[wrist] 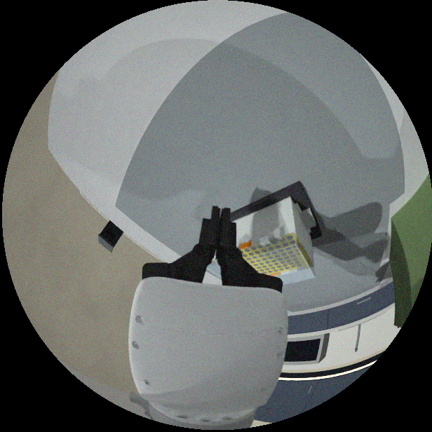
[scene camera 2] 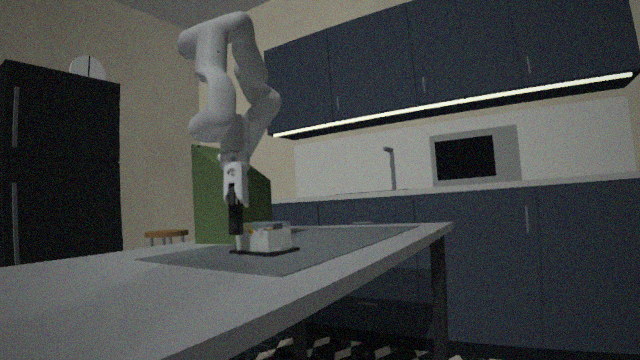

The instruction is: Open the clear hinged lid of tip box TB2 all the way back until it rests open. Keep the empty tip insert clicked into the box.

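Note:
Tip box TB2 is a white box standing upright in a dark base plate. Its clear lid lies roughly level over the top in the scene view; whether its front edge is slightly raised cannot be told. The yellow insert with its grid of round holes sits in the box top, seen through the lid. My gripper is shut and empty, fingers pointing down. Its tips are beside the box's left end in the scene view. Any contact with box or lid is unclear.
The box's plate rests on a grey mat on a pale table. A green panel stands beyond the box. Blue cabinets line the far side.

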